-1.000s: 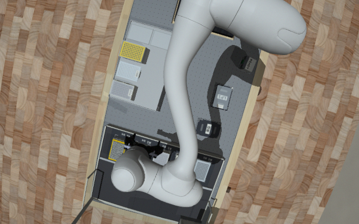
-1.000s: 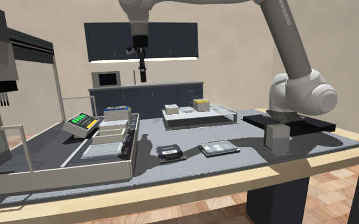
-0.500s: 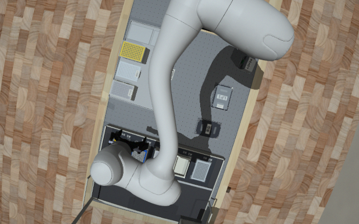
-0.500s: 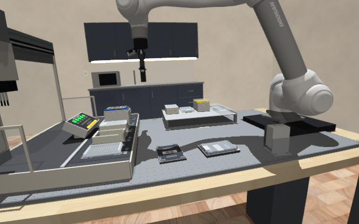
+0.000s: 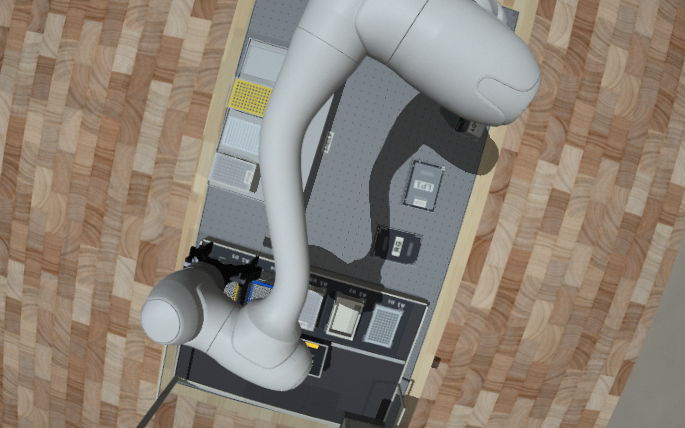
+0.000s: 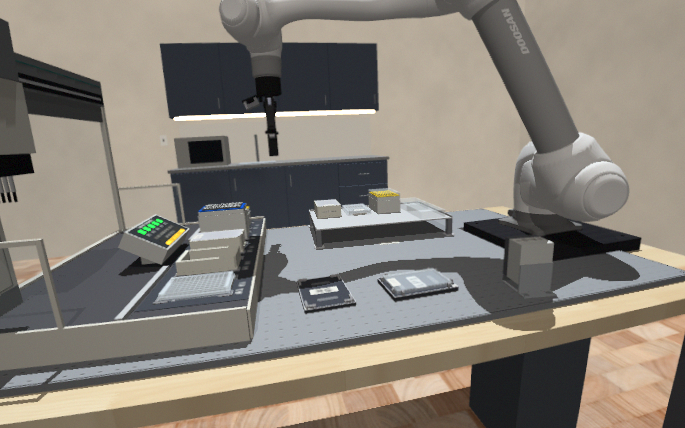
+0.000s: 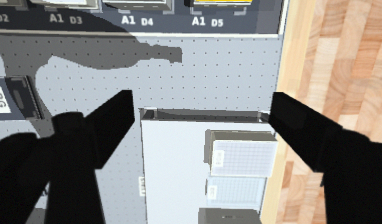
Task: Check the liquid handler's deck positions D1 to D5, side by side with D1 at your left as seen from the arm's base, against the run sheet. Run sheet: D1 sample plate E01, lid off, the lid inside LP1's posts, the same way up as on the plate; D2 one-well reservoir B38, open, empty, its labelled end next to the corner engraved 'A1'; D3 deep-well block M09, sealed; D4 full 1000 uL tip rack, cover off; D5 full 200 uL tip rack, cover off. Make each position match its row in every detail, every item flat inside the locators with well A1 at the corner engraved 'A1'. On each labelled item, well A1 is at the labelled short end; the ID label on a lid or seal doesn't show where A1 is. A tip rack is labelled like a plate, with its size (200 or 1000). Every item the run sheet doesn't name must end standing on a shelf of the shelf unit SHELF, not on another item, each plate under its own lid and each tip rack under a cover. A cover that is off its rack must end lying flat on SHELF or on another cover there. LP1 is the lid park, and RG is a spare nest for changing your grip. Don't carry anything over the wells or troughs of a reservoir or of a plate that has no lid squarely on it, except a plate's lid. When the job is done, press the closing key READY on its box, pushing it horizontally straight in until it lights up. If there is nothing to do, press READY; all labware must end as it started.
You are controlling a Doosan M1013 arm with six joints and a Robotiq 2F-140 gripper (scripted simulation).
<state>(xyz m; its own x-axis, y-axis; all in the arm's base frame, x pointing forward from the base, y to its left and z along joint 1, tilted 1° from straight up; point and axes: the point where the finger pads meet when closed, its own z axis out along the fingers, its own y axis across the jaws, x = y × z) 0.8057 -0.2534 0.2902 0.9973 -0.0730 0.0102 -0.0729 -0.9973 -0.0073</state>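
Right now the yellow-framed tip rack is 21 cm below my hand, 15 cm ahead of it and 5 cm to the right of it. Round my hand: cream reservoir 32 cm to the left, 24 cm below, 18 cm ahead; then blue-framed tip rack 18 cm below, 16 cm ahead, 7 cm to the left; then shelf unit 33 cm behind, 25 cm below.
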